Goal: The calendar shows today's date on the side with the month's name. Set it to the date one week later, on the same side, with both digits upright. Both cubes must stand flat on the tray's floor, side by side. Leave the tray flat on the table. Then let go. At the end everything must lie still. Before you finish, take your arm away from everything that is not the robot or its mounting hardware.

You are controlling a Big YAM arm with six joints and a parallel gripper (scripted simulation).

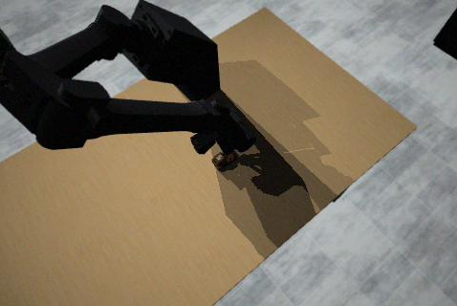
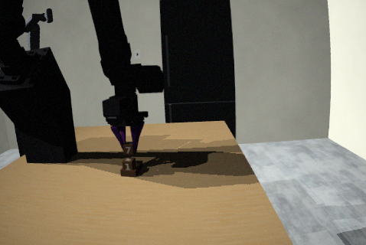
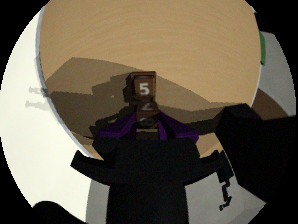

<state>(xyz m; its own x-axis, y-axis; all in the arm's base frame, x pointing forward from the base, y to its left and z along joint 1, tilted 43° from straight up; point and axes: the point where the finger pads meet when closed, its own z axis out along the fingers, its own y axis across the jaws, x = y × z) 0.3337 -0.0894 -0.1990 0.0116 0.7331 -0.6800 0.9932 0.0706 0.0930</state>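
Right now the brown tray is 20 mm to the right of my hand and 50 mm below it.
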